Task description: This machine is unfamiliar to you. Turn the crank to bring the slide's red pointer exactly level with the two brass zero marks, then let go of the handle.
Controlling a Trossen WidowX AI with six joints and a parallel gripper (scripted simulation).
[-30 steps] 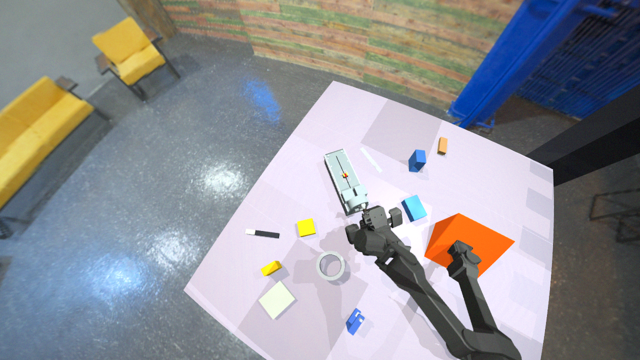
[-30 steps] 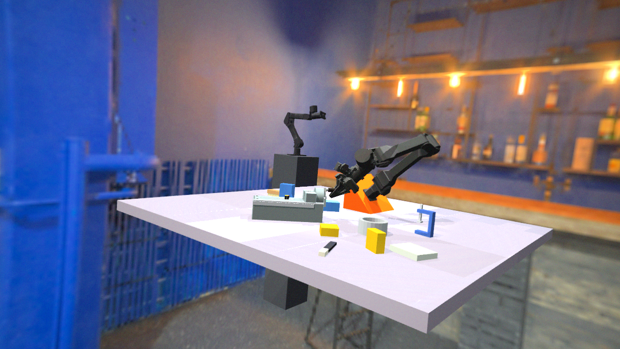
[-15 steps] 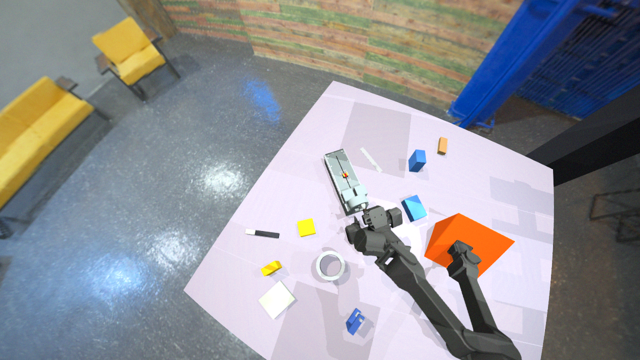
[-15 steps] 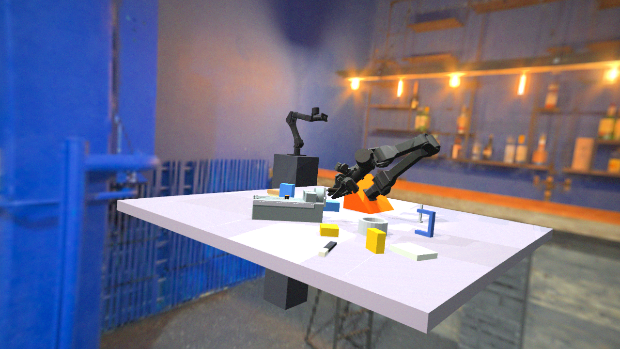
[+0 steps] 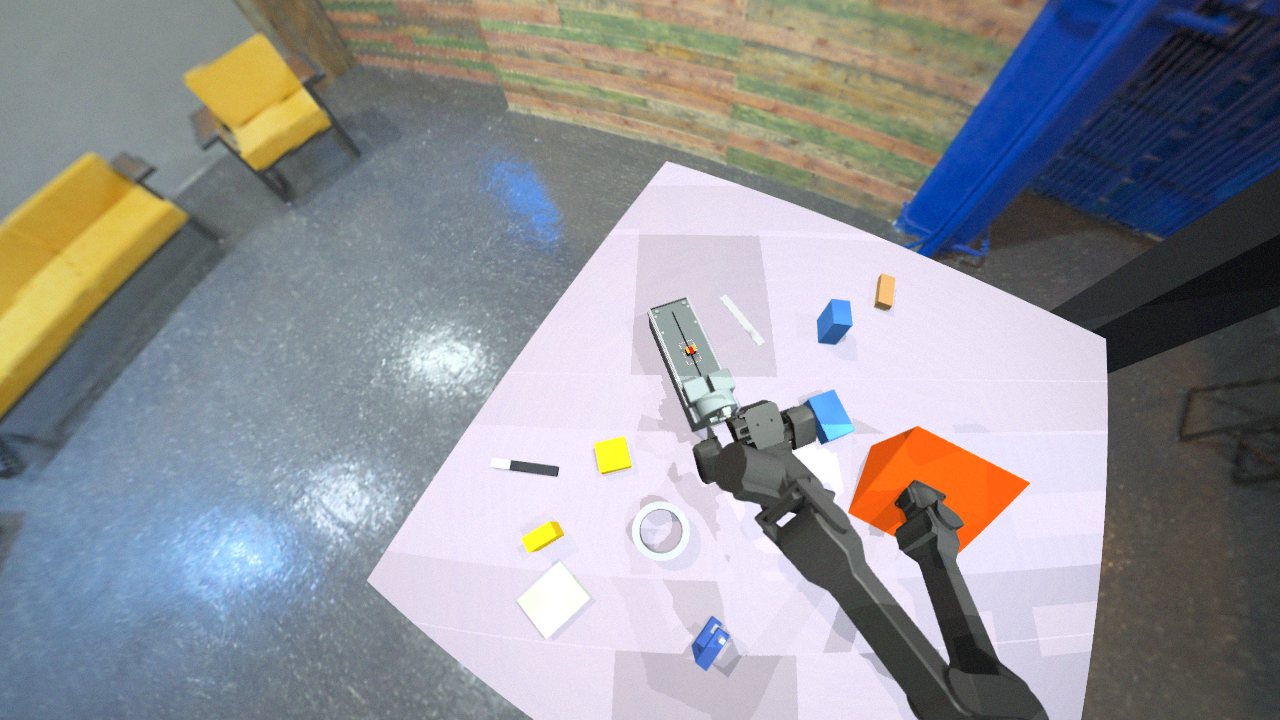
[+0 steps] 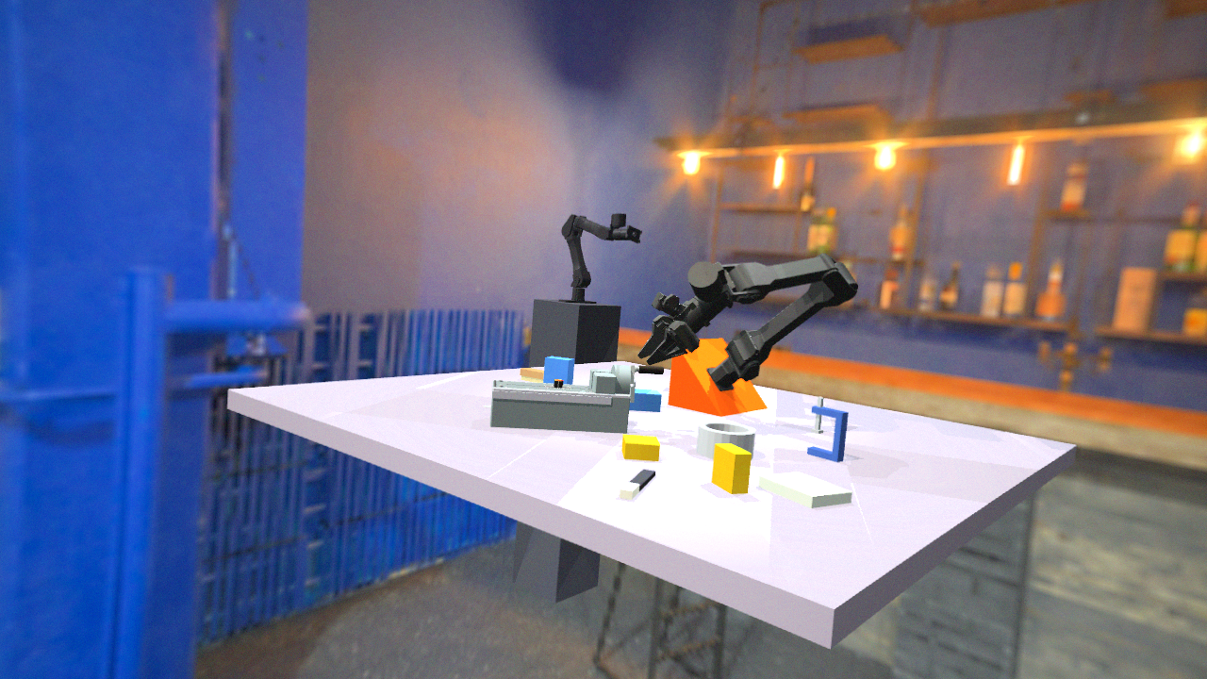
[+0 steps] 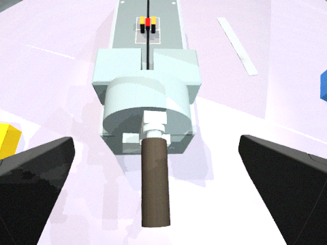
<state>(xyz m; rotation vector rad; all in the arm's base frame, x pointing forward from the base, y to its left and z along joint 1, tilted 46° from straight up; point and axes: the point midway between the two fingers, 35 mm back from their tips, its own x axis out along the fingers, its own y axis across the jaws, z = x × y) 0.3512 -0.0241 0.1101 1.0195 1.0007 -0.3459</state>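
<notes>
The brown crank handle is 10 mm behind my gripper tip, 10 mm to the left of it and 20 mm below it. The rest, counted from my gripper tip: metal strip 80 mm ahead, 270 mm to the right, 140 mm below; blue clamp 140 mm behind, 330 mm to the left, 90 mm below; red pointer 130 mm ahead, 100 mm to the right, 60 mm below.
</notes>
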